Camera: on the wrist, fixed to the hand. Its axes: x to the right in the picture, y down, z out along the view.
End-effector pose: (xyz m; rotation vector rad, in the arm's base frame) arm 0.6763 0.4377 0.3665 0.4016 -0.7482 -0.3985
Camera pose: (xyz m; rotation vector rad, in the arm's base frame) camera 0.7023 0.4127 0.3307 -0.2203 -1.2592 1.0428
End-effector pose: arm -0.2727 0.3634 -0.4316 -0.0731 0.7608 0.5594
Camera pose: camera -0.2742 0.3294 -0.4693 0.7891 0.3171 1.8975
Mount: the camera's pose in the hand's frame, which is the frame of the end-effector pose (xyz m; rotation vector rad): 0.0090 -0.0333 -0.0373 0.1252 -0.4108 1.5336
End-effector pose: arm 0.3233 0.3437 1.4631 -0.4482 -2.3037 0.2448
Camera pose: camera 0.3363 0.3180 1.5050 -2.1549 -1.7583 1.2608
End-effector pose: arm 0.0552 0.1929 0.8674 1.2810 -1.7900 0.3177
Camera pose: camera 0.1020 0.1967 0.8867 -0.2635 -2.8298 1.0287
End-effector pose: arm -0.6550 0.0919 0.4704 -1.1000 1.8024 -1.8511
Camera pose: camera -0.6783 0.1163 0.5084 0.1224 1.4277 -0.6783
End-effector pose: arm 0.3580 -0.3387 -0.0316 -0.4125 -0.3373 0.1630
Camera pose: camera 0.3824 -0.3804 -0.0472 -0.4365 -0.3458 1.7749
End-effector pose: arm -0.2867 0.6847 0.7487 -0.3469 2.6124 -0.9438
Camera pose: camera -0.3059 0.6779 0.7952 1.1867 1.6205 -0.3453
